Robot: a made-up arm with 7 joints.
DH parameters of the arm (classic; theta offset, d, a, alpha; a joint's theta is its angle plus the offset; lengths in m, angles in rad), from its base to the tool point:
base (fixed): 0 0 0 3.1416
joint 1: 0 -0.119 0.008 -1.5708
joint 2: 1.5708 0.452 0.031 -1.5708
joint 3: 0 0.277 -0.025 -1.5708
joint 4: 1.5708 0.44 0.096 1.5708
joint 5: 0 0.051 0.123 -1.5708
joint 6: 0 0.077 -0.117 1.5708
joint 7: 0.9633 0 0.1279 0
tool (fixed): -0.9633 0.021 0 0
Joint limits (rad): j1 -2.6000..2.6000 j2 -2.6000..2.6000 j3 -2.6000..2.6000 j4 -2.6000..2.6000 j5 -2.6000..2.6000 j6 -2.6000..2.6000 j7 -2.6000..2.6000
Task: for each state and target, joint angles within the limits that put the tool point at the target. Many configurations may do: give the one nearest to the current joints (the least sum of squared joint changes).
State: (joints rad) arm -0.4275 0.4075 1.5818 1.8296 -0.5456 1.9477 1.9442
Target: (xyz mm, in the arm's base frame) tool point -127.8 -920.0 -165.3
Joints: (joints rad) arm 0.0551 0.2326 1.6842 1.9074 -0.7427 2.0449 2.0282
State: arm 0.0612 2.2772 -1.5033 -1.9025 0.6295 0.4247 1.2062
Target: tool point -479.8 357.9 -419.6
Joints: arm 1.1171 1.7377 -1.4036 -1.9390 0.4486 0.6484 1.0583
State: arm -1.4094 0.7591 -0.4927 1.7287 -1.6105 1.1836 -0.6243
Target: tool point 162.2 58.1 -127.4
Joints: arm -1.4576 1.1004 -0.0740 1.4409 -1.7087 1.1712 -0.4994
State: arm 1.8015 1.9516 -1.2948 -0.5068 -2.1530 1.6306 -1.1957
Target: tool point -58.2 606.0 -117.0
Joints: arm 2.4004 1.4486 -1.5825 -0.5167 -2.2570 1.6098 -1.3720
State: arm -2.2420 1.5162 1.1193 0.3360 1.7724 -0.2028 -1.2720
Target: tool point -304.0 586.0 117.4
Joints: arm -2.5903 1.9454 1.4136 0.3789 1.6562 -0.1707 -1.2764
